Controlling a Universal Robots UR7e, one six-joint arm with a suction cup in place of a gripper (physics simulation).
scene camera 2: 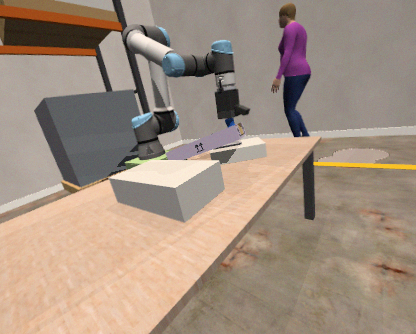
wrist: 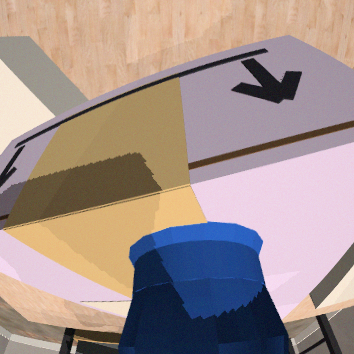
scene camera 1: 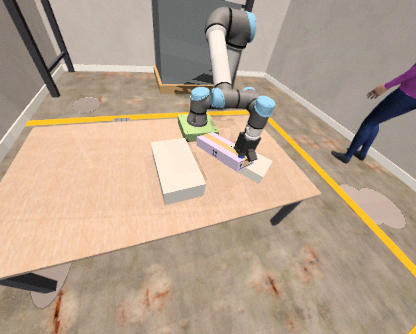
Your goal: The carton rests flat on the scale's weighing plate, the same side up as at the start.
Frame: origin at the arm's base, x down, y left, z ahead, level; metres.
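Seen in the pictures: hand, its tool point: (scene camera 2: pixel 230 128) (wrist: pixel 186 240) (scene camera 1: pixel 240 157); arm's base, origin of its link: (scene camera 2: pixel 152 155) (scene camera 1: pixel 197 121).
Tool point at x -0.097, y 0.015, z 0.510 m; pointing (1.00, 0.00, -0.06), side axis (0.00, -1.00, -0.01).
Offsets run from my tool point to a thing's top centre. Level surfaces: height alone.
The lilac carton (scene camera 1: pixel 220 152) (scene camera 2: pixel 200 146) (wrist: pixel 300 190) has orange tape and black arrow marks. It is tilted lengthwise: its end by the suction cup is raised, and its other end is low beside the robot's base. The suction cup (scene camera 1: pixel 241 157) (scene camera 2: pixel 230 122) (wrist: pixel 196 232) is blue and holds the carton's top face near the raised end. The raised end hangs over the cream scale {dx +0.083, dy +0.140, dz -0.058 m} (scene camera 1: pixel 262 170) (scene camera 2: pixel 253 149). The carton hides most of the weighing plate. Whether the low end touches the table cannot be told.
A large cream box {dx +0.065, dy -0.299, dz -0.136 m} (scene camera 1: pixel 177 167) (scene camera 2: pixel 165 174) lies on the wooden table {dx +0.166 m} (scene camera 1: pixel 100 200) (scene camera 2: pixel 100 265), left of the carton in scene camera 1. The robot stands on a green base (scene camera 1: pixel 189 131). A person in purple (scene camera 2: pixel 296 52) stands beyond the table.
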